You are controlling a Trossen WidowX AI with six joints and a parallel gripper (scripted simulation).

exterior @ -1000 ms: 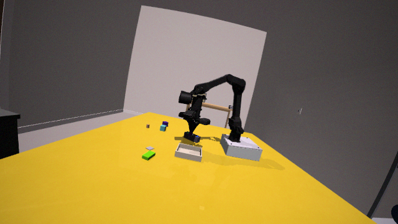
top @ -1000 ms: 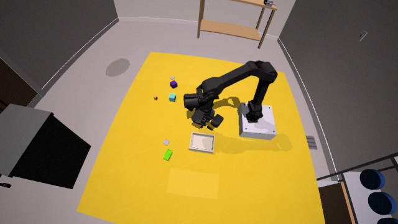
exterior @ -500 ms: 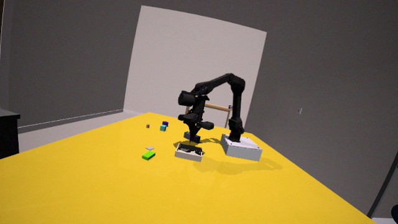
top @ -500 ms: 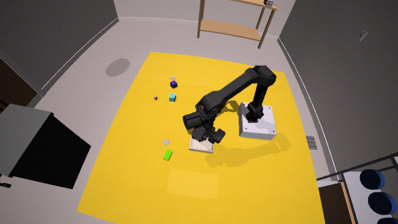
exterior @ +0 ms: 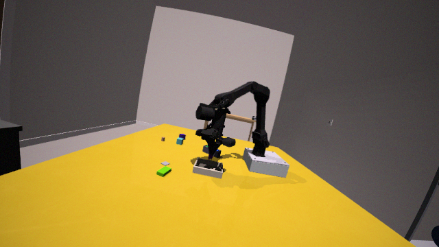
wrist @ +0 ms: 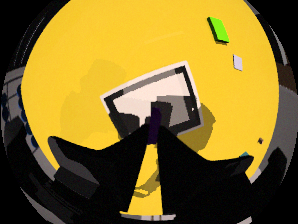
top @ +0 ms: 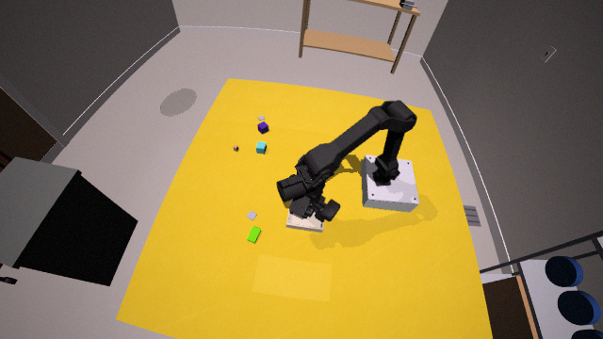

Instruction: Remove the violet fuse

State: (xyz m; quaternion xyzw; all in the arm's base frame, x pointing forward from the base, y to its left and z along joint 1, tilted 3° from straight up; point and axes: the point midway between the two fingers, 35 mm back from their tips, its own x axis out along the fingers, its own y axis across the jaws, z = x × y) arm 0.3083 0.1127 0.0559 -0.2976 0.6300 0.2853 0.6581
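My gripper tip is 1 cm above the violet fuse. The rest, counted from my gripper tip: white tray (8 cm below); then green block (19 cm ahead, 6 cm to the left, 7 cm below); then blue fuse (7 cm behind, 19 cm to the right, 5 cm below).
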